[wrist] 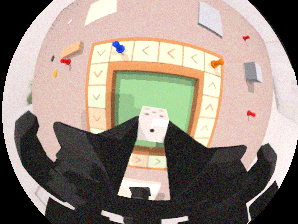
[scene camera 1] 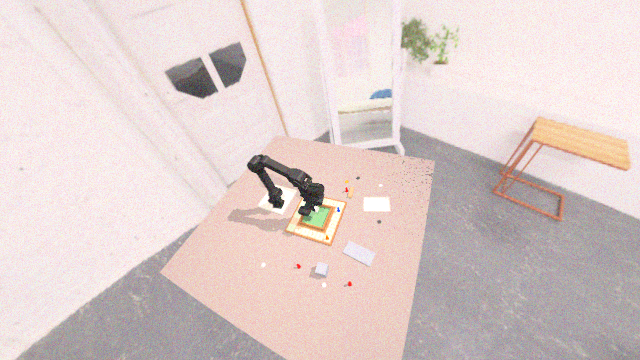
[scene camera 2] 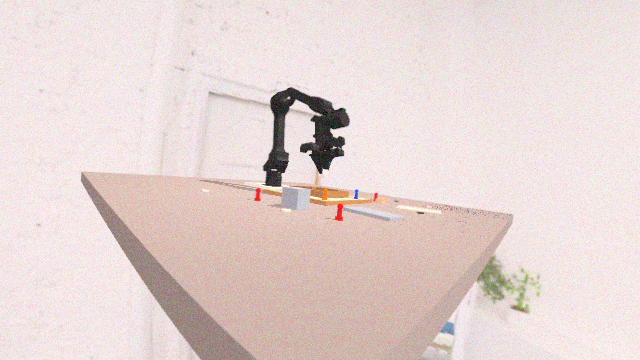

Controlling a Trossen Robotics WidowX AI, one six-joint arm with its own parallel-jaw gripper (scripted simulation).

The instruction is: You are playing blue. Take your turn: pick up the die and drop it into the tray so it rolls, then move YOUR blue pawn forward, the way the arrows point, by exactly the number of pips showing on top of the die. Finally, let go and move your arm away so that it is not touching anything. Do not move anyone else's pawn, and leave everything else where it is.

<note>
My gripper (scene camera 2: 323, 174) carries a white die (wrist: 153, 121). Further things: a green tray (wrist: 134, 90).
My gripper is seen too in the wrist view (wrist: 152, 122).
</note>
